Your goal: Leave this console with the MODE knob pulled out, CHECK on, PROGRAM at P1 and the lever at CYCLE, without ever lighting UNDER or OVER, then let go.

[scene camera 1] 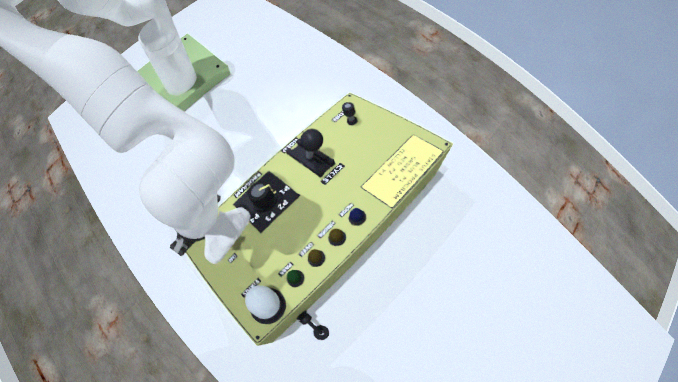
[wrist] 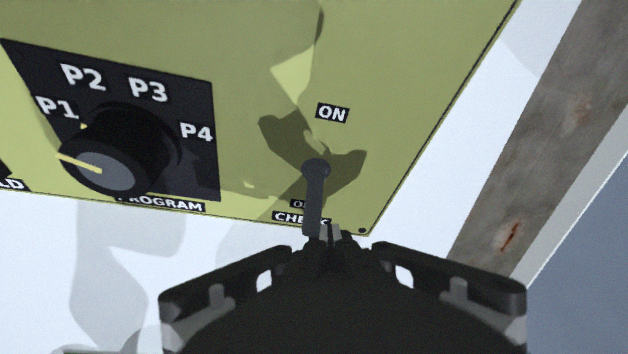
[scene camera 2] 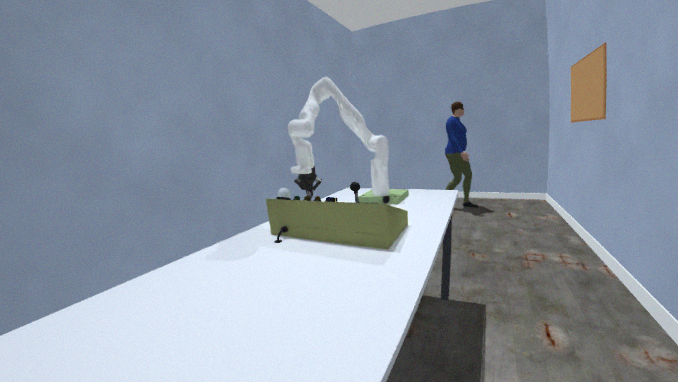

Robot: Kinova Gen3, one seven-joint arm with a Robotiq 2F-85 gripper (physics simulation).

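The yellow-green console (scene camera 1: 345, 165) (scene camera 2: 325, 222) (wrist: 410, 65) stands on the table. My gripper (scene camera 2: 309, 196) (wrist: 329, 237) is shut and empty, its fingertips right beside the free end of the CHECK toggle (wrist: 314, 200); contact cannot be told. The toggle leans toward OFF. The arm hides the fingertips in scene camera 1. The PROGRAM knob (scene camera 1: 261, 195) (wrist: 107, 170) points to about P1. The black ball lever (scene camera 1: 311, 140) (scene camera 2: 355, 187) stands toward HOLD. The MODE knob (scene camera 1: 348, 108) stands up on its stem. The UNDER lamp (scene camera 1: 337, 236) and OVER lamp (scene camera 1: 316, 257) look dark.
A white STATUS dome (scene camera 1: 263, 302) (scene camera 2: 284, 193), a dark green PASS lamp (scene camera 1: 295, 277) and a dark blue MODE lamp (scene camera 1: 357, 216) are on the console. A small black hooked part (scene camera 1: 320, 331) (scene camera 2: 283, 230) sticks out at its side. A person (scene camera 2: 456, 135) stands beyond the table.
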